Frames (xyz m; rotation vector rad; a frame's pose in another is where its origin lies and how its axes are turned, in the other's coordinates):
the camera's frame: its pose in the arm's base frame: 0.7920 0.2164 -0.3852 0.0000 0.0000 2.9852
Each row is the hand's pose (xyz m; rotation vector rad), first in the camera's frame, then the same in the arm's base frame.
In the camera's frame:
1: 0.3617 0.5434 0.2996 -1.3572 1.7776 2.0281
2: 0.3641 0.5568 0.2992 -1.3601 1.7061 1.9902
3: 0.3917 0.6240 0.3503 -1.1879 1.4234 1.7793
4: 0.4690 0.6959 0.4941 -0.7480 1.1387 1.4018
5: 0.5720 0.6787 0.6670 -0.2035 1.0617 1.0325
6: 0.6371 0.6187 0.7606 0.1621 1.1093 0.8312
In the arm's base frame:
1: 0.3501 -0.2640 -0.0856 1.4030 0.9070 -0.2562
2: 0.3456 -0.2769 -0.0860 1.3777 0.9321 -0.3305
3: 0.3079 -0.3390 -0.0349 1.2873 0.9137 -0.7598
4: 0.2203 -0.3980 0.1089 1.1988 0.6596 -1.4301
5: 0.1213 -0.3649 0.2818 1.2297 0.1373 -1.9328
6: 0.0663 -0.2955 0.3754 1.3218 -0.3002 -2.0847

